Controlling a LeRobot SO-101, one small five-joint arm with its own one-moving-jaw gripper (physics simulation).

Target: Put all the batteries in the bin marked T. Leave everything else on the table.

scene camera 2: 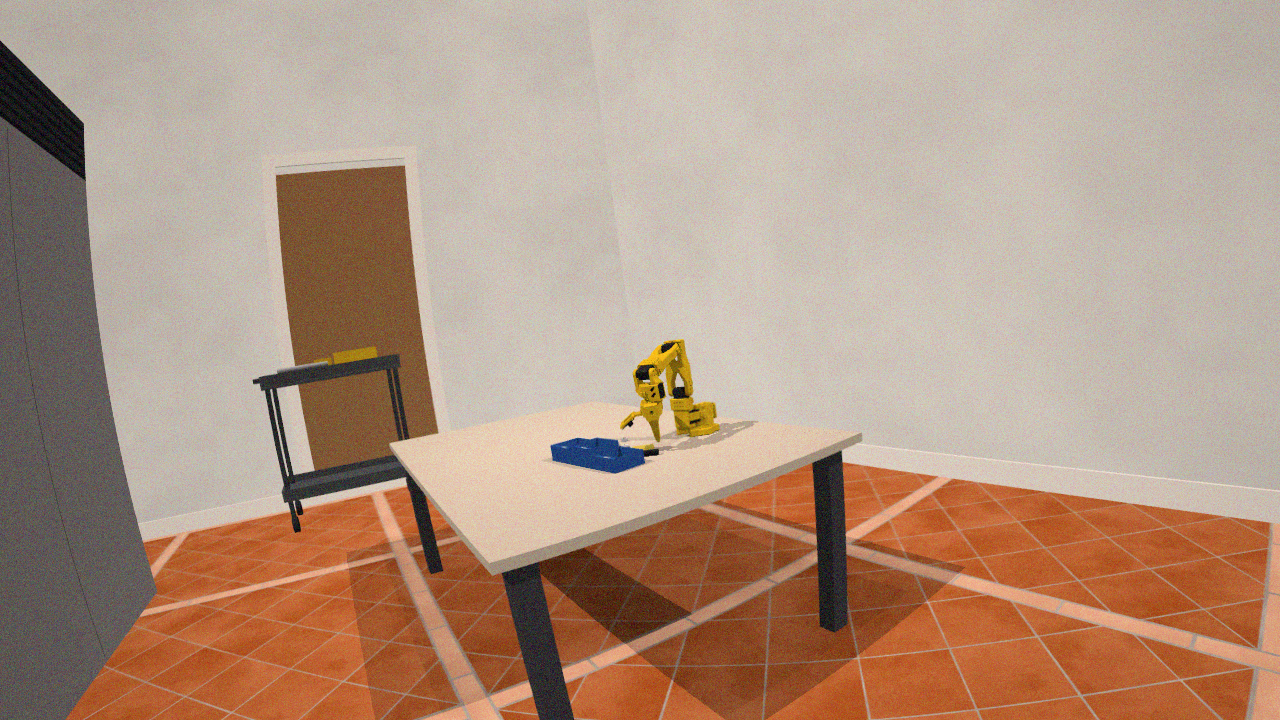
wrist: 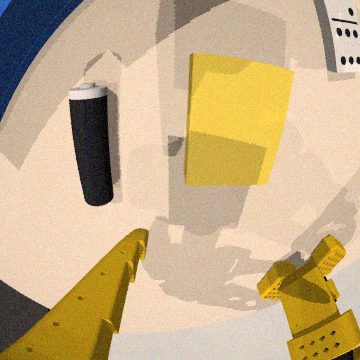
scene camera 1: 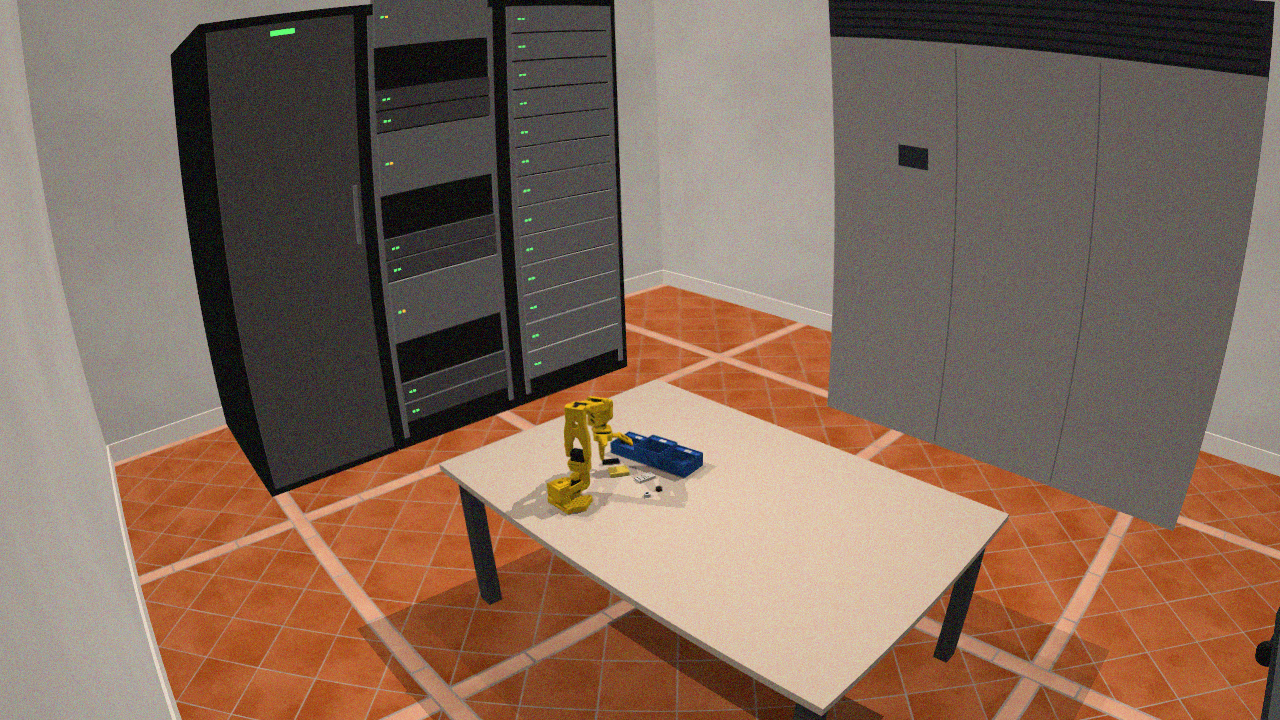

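A black battery with a white end lies on its side on the table, close to the blue bin unit. The bin unit has three compartments; its letters are too small to read in the scene views, and part of its wall shows at the top left in the wrist view. My gripper is open and empty, low over the table near the battery. In the wrist view one notched jaw shows, its tip below and right of the battery; the moving jaw is out of the picture.
A yellow block lies right of the battery in the wrist view. A white domino lies beyond it. A small black part and a small light part lie near the domino.
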